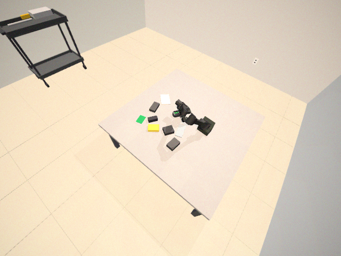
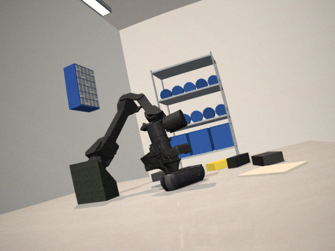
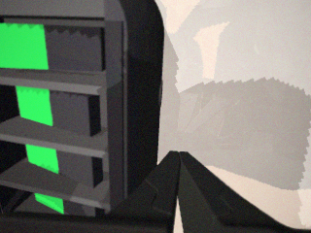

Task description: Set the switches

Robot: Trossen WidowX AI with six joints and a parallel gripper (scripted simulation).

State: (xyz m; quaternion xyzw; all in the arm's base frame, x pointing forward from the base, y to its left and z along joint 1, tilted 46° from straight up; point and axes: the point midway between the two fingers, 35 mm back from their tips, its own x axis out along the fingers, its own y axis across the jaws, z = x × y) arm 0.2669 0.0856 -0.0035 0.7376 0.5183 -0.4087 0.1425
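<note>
My gripper tip is 110 mm past the light grey plate, 130 mm to the right of it and 10 mm above it. From my gripper tip the other things lie so: green card 270 mm ahead, 320 mm to the left, 10 mm below; then yellow block 90 mm ahead, 310 mm to the left, 10 mm above; then white sheet 300 mm ahead, 70 mm to the right, 10 mm below.
</note>
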